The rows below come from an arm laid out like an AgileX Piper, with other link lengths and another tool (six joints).
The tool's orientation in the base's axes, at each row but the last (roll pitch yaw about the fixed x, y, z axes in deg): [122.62 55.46 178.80]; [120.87 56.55 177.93]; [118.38 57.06 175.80]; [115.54 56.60 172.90]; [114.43 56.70 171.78]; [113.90 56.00 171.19]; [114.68 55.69 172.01]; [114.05 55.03 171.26]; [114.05 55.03 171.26]
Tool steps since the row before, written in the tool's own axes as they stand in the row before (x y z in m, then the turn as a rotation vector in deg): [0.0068 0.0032 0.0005 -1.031 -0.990 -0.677]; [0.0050 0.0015 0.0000 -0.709 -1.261 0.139]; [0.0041 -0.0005 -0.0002 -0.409 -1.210 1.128]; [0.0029 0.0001 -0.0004 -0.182 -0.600 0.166]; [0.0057 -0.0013 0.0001 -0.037 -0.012 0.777]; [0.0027 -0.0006 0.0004 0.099 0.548 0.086]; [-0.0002 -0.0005 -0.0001 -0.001 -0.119 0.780]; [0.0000 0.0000 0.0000 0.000 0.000 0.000]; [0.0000 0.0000 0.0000 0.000 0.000 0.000]
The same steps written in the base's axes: [-0.0058 0.0023 -0.0042 0.947 -1.124 0.583]; [-0.0038 0.0009 -0.0035 1.333 -0.576 -0.044]; [-0.0020 -0.0003 -0.0036 1.592 0.302 -0.527]; [-0.0018 -0.0001 -0.0023 0.594 -0.184 -0.185]; [-0.0021 -0.0001 -0.0054 0.395 0.653 -0.152]; [-0.0009 0.0003 -0.0026 -0.391 0.365 0.179]; [0.0004 -0.0004 -0.0001 0.447 0.603 -0.244]; [0.0000 0.0000 0.0000 0.000 0.000 0.000]; [0.0000 0.0000 0.0000 0.000 0.000 0.000]
